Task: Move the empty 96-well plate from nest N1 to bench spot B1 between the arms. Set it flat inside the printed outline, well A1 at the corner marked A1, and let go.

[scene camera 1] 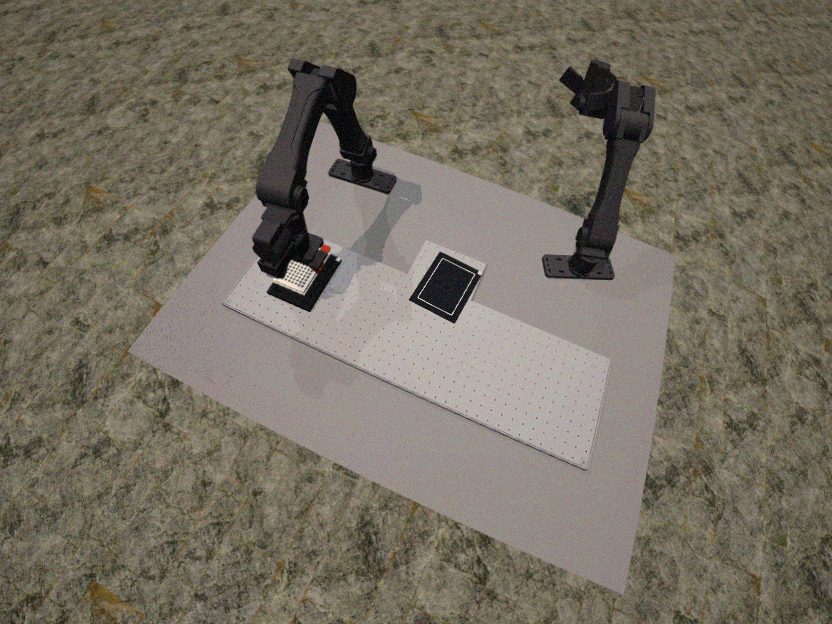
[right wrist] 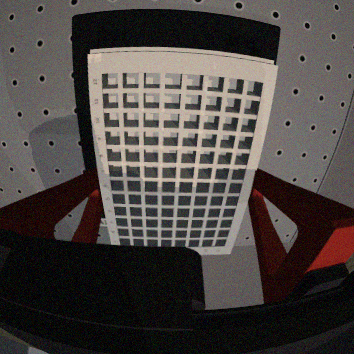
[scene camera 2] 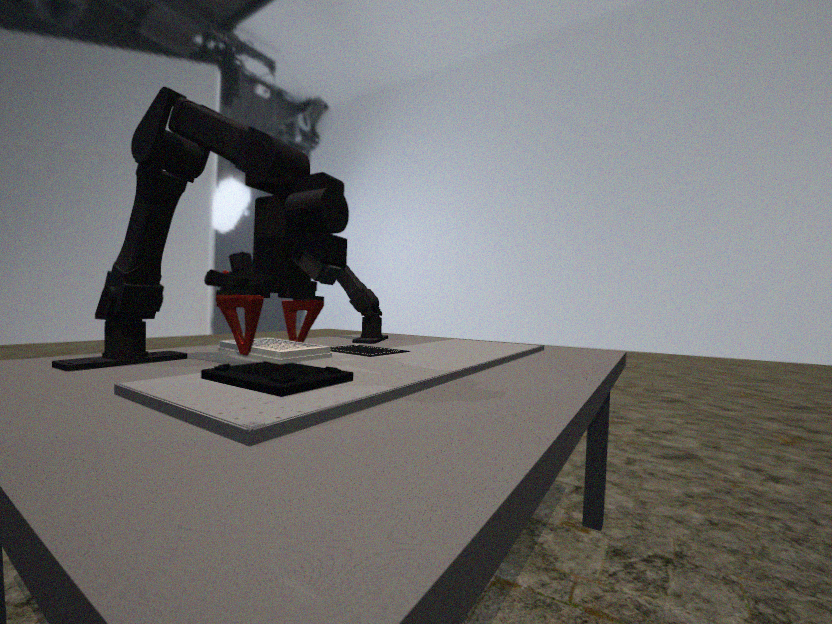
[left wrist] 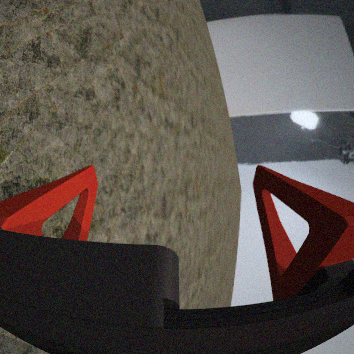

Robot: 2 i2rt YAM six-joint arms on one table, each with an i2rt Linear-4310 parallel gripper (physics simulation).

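Frame: origin at the left arm's base, x ahead, y left, z up, level; metres.
Seen in the pictures: left gripper, between the fingertips: (left wrist: 174, 174); right gripper, between the fingertips: (scene camera 1: 303, 266) (right wrist: 175, 175); left arm's base, origin of its link: (scene camera 1: 577, 268) (scene camera 2: 371, 340); right arm's base, origin of its link: (scene camera 1: 362, 177) (scene camera 2: 125, 362).
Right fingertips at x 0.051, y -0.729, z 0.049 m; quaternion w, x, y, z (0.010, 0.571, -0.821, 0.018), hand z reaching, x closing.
Pixels of each thing's top centre, then the offset from my right fingertips to it. "pt": a spot on its surface instead. Level surfaces: height alone.
- white empty 96-well plate, centre of its top: (right wrist: 177, 182) (scene camera 2: 274, 342) (scene camera 1: 301, 264) dx +0.005, dy -0.002, dz +0.015 m
- Bench spot B1, a spot on its surface: (scene camera 1: 445, 287) pt dx +0.031, dy +0.352, dz -0.034 m
- pale perforated board, height of its surface: dz -0.035 m
- grey table, height of its surface: dz -0.049 m
The white empty 96-well plate (scene camera 1: 300, 274) (scene camera 2: 275, 348) (right wrist: 179, 154) is held level a little above the black nest N1 (scene camera 1: 303, 297) (scene camera 2: 275, 377) (right wrist: 175, 28). My right gripper (scene camera 1: 302, 266) (scene camera 2: 269, 343) (right wrist: 175, 175) is shut on the plate, one red finger on each long side. Bench spot B1 (scene camera 1: 445, 287) is a black rectangle with a white outline, to the right of the nest in scene camera 1, and nothing lies on it. My left gripper (scene camera 1: 571, 79) (left wrist: 174, 174) is open and empty, raised high and pointing away from the table.
The nest and B1 lie on a pale perforated board (scene camera 1: 469, 369) (scene camera 2: 201, 403) (right wrist: 309, 105) on the grey table (scene camera 1: 403, 469) (scene camera 2: 336, 510). The two arm bases stand at the back of the table.
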